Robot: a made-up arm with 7 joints.
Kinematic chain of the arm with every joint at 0, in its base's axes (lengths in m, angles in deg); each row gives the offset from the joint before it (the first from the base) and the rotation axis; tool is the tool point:
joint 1: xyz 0 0 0.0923 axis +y
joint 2: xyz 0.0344 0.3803 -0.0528 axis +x
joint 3: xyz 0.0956 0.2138 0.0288 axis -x
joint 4: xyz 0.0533 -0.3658 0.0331 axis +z
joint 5: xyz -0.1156 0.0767 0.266 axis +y
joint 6: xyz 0.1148 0 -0.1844 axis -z
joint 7: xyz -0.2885 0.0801 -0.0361 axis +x
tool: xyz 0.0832 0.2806 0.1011
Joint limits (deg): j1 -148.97..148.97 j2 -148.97..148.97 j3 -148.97..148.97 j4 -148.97..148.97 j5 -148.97..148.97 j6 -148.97..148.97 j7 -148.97..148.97
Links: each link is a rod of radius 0.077 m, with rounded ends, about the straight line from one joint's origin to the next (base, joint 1, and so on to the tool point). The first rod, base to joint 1, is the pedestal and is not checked.
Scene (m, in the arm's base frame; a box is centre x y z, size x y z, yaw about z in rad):
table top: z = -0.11
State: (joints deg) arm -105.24 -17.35 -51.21 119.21 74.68 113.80 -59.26
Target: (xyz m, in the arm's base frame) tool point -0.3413 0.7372 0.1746
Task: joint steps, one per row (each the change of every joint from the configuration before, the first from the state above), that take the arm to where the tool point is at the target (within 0.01 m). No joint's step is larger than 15 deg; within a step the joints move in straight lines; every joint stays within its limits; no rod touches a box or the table.
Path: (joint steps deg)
1: -0.31 13.00 -7.90 -1.69 -7.34 3.95 3.04
2: -0.32 12.99 -7.90 -1.70 -7.33 3.96 3.04
3: -0.31 13.00 -7.90 -1.69 -7.34 3.95 3.04
4: -0.32 12.99 -7.90 -1.70 -7.33 3.95 3.03
5: -0.31 13.00 -7.90 -1.69 -7.34 3.95 3.04
6: -0.32 12.99 -7.90 -1.70 -7.34 3.96 3.04

